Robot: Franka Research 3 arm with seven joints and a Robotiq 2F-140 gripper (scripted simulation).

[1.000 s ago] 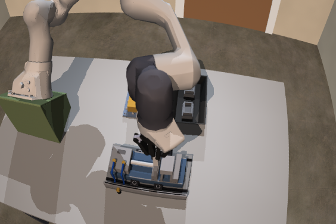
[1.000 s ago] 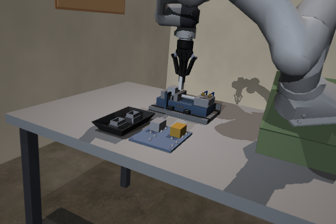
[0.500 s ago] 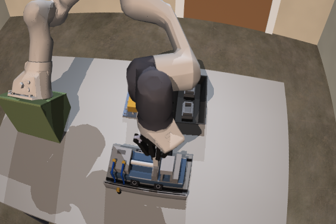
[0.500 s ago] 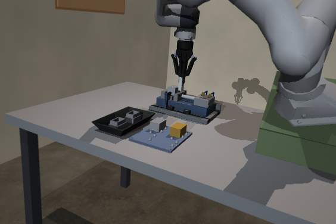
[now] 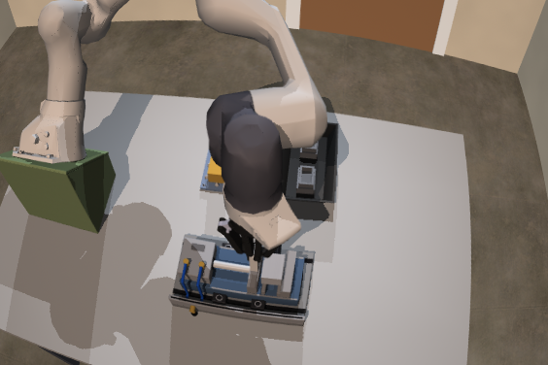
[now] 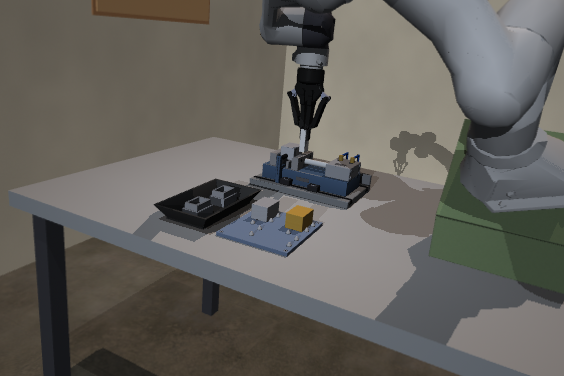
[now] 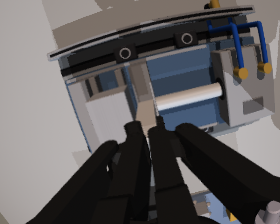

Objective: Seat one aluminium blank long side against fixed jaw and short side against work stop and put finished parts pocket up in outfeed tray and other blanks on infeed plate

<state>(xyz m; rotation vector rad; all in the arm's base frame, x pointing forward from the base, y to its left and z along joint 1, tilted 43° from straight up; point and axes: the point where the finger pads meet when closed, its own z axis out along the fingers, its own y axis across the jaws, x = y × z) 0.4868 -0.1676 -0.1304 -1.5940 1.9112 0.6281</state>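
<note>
Right now my hand is 100 mm above the blue vise and 30 mm past it. Round my hand: brass blank 300 mm to the left, 110 mm below, 100 mm behind; then aluminium blank 290 mm to the left, 110 mm below, 10 mm behind.
</note>
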